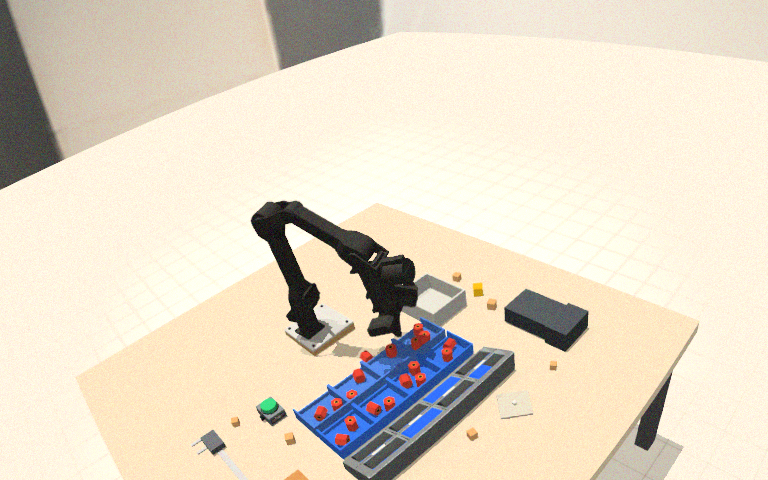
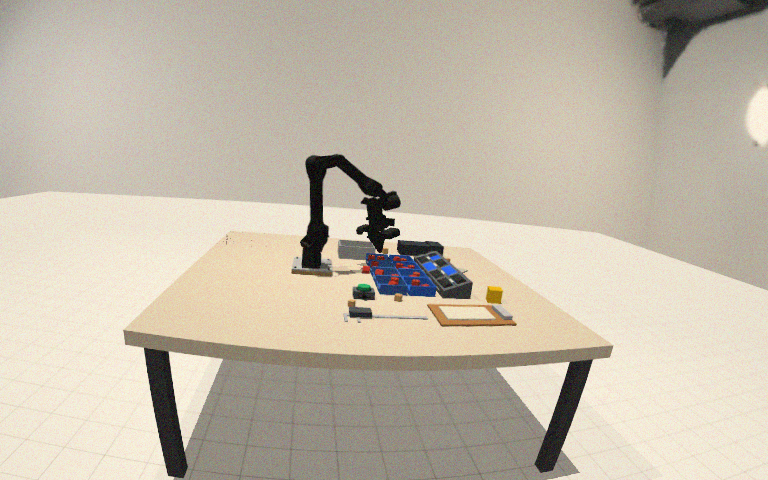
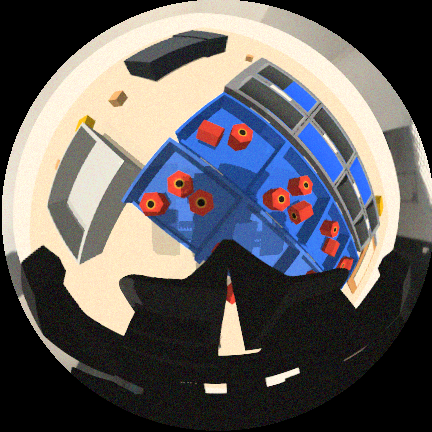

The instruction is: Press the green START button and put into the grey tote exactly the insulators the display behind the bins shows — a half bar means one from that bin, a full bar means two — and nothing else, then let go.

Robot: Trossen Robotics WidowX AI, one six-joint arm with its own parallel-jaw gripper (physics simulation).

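Places are measured from the arm's base along level axes (x ahead, y left, z up), in millimetres.
Pixels of known places: gripper, fingertip midpoint: (image 1: 399, 336) (image 2: 380, 252) (image 3: 226, 244); arm's base at its link origin: (image 1: 310, 329) (image 2: 310, 265).
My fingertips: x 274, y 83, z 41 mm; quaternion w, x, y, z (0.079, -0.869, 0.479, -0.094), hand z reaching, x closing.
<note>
Ahead of a thing's pixels: the offset from my fingertips to its top centre. "spot": to the spot under its first point.
My gripper (image 1: 383, 328) (image 2: 378, 247) (image 3: 226, 244) is shut with nothing between its fingers. It hangs above the near edge of the blue bins {dx -18, dy -266, dz -30 mm} (image 1: 299, 414) (image 2: 380, 284) (image 3: 238, 198), close to the tote end. Several red insulators lie in the bins, such as one insulator {dx -21, dy -19, dz -32 mm} (image 1: 391, 350) and a group of three {dx +20, dy +67, dz -32 mm} (image 3: 179, 184). One loose red insulator {dx -64, dy -68, dz -39 mm} (image 1: 366, 355) (image 2: 366, 270) (image 3: 230, 294) lies on the table outside the bins, below my fingers. The grey tote {dx -60, dy +193, dz -10 mm} (image 1: 455, 299) (image 2: 354, 249) (image 3: 64, 213) looks empty. The display (image 1: 355, 463) (image 2: 458, 287) (image 3: 301, 125) shows blue bars in some cells. The green START button {dx -125, dy -346, dz -23 mm} (image 1: 269, 405) (image 2: 363, 288) sits left of the bins.
A dark box {dx +258, dy +281, dz -8 mm} (image 1: 546, 318) (image 3: 173, 52) lies beyond the tote. A yellow cube {dx +17, dy +311, dz -37 mm} (image 1: 478, 289), small tan cubes {dx +89, dy +276, dz -41 mm} (image 1: 492, 304), a white plate {dx +336, dy +4, dz -58 mm} (image 1: 514, 405) and a plug {spot: dx -153, dy -507, dz -45 mm} (image 1: 213, 442) are scattered about. A wooden frame {dx +170, dy -508, dz -46 mm} (image 2: 473, 323) and a caliper {spot: dx -167, dy -524, dz -46 mm} (image 2: 360, 312) lie near the table's front.
</note>
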